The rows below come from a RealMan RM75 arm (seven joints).
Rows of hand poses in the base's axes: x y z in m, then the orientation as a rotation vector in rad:
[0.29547, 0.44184, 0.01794, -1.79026, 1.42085, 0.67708]
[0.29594, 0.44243, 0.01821, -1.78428, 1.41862, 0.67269]
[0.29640, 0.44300, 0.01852, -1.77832, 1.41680, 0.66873]
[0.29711, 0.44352, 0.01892, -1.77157, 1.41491, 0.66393]
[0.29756, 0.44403, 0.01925, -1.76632, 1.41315, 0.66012]
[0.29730, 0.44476, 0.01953, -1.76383, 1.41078, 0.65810]
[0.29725, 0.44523, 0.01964, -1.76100, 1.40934, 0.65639]
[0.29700, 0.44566, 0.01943, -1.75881, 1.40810, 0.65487]
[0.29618, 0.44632, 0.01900, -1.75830, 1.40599, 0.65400]
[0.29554, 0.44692, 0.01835, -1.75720, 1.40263, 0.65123]
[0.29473, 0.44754, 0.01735, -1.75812, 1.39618, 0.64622]
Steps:
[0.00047, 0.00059, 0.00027, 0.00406, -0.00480, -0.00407]
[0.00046, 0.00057, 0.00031, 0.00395, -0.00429, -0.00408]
[0.00071, 0.00052, 0.00040, 0.00429, -0.00497, -0.00482]
[0.00045, 0.00051, 0.00033, 0.00346, -0.00407, -0.00365]
[-0.00026, 0.00073, 0.00028, 0.00237, -0.00292, -0.00116]
[-0.00005, 0.00047, 0.00011, 0.00222, -0.00224, -0.00164]
[-0.00025, 0.00043, -0.00021, 0.00172, -0.00193, -0.00129]
[-0.00082, 0.00066, -0.00043, 0.00119, -0.00180, 0.00029]
[-0.00064, 0.00060, -0.00065, 0.00169, -0.00381, -0.00020]
[-0.00081, 0.00062, -0.00100, 0.00121, -0.00679, 0.00149]

